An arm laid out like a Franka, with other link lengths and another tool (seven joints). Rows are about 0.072 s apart.
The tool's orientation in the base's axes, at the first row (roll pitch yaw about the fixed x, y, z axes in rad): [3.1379 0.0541 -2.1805]
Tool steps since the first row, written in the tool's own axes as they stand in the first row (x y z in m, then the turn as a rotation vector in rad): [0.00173 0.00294 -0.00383 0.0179 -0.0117 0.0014]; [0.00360 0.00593 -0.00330 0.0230 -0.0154 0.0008]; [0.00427 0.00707 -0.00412 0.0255 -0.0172 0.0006]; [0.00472 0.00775 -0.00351 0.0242 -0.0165 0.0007]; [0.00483 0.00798 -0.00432 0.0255 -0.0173 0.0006]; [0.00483 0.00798 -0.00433 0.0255 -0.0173 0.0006]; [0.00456 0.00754 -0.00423 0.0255 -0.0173 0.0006]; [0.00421 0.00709 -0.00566 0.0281 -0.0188 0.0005]
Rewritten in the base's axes. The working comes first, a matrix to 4 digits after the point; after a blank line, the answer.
The tool's axes in the first row as the columns of a matrix, in the base's axes (used below as rounded here):
[-0.5718 -0.8199 0.0279]
[-0.8186 0.5725 0.0464]
[-0.0541 0.0037 -0.9985]

[-0.00351 0.00009 0.00374 -0.0006 -0.0213 -0.0024]; [-0.00701 0.00029 0.00312 -0.0005 -0.0276 -0.0021]; [-0.00835 0.00036 0.00391 -0.0005 -0.0307 -0.0020]; [-0.00915 0.00041 0.00328 -0.0003 -0.0292 -0.0021]; [-0.00943 0.00041 0.00408 -0.0004 -0.0308 -0.0020]; [-0.00943 0.00041 0.00409 -0.0004 -0.0308 -0.0020]; [-0.00891 0.00039 0.00400 -0.0004 -0.0308 -0.0020]; [-0.00838 0.00035 0.00545 -0.0006 -0.0337 -0.0021]
